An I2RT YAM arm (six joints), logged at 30 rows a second.
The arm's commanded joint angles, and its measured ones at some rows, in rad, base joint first. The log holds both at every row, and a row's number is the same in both.
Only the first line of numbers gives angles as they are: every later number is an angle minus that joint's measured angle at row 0.
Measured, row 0:
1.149 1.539 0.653 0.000 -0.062 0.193
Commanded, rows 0 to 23:
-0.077 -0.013 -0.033 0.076 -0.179 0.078
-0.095 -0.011 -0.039 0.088 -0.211 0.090
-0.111 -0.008 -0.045 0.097 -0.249 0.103
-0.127 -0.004 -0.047 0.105 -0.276 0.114
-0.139 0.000 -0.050 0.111 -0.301 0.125
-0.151 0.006 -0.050 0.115 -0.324 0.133
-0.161 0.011 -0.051 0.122 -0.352 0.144
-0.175 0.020 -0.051 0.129 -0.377 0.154
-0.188 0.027 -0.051 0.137 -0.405 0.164
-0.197 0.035 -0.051 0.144 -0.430 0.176
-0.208 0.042 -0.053 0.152 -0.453 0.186
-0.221 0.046 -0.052 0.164 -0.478 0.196
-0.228 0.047 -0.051 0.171 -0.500 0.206
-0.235 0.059 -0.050 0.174 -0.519 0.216
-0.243 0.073 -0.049 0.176 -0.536 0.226
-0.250 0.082 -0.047 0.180 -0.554 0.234
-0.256 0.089 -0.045 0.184 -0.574 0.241
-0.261 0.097 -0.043 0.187 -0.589 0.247
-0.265 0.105 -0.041 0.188 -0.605 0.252
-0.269 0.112 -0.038 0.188 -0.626 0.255
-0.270 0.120 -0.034 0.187 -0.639 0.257
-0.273 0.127 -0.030 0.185 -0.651 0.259
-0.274 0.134 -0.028 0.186 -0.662 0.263
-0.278 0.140 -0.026 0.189 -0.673 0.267
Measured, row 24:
-0.264 0.114 -0.044 0.150 -0.580 0.237
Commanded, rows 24 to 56:
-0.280 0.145 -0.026 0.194 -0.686 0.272
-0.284 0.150 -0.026 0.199 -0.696 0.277
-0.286 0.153 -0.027 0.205 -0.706 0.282
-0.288 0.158 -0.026 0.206 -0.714 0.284
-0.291 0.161 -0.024 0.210 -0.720 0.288
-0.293 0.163 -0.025 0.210 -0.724 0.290
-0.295 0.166 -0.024 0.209 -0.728 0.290
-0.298 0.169 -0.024 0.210 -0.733 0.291
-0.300 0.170 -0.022 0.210 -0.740 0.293
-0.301 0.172 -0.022 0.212 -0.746 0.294
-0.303 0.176 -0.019 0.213 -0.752 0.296
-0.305 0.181 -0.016 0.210 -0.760 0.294
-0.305 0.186 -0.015 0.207 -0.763 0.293
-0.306 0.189 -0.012 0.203 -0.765 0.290
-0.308 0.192 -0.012 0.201 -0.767 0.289
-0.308 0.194 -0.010 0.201 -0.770 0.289
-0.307 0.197 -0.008 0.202 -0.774 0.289
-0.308 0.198 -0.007 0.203 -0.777 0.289
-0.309 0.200 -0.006 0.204 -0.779 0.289
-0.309 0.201 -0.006 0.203 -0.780 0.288
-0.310 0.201 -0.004 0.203 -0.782 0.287
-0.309 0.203 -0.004 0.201 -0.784 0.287
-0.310 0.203 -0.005 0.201 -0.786 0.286
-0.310 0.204 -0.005 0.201 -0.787 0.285
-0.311 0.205 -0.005 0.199 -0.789 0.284
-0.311 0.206 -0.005 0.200 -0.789 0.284
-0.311 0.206 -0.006 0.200 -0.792 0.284
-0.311 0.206 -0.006 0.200 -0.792 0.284
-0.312 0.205 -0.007 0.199 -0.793 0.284
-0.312 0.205 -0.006 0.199 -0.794 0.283
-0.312 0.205 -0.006 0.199 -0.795 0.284
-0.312 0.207 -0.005 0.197 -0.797 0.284
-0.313 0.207 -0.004 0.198 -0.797 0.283
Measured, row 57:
-0.301 0.196 -0.025 0.180 -0.776 0.284
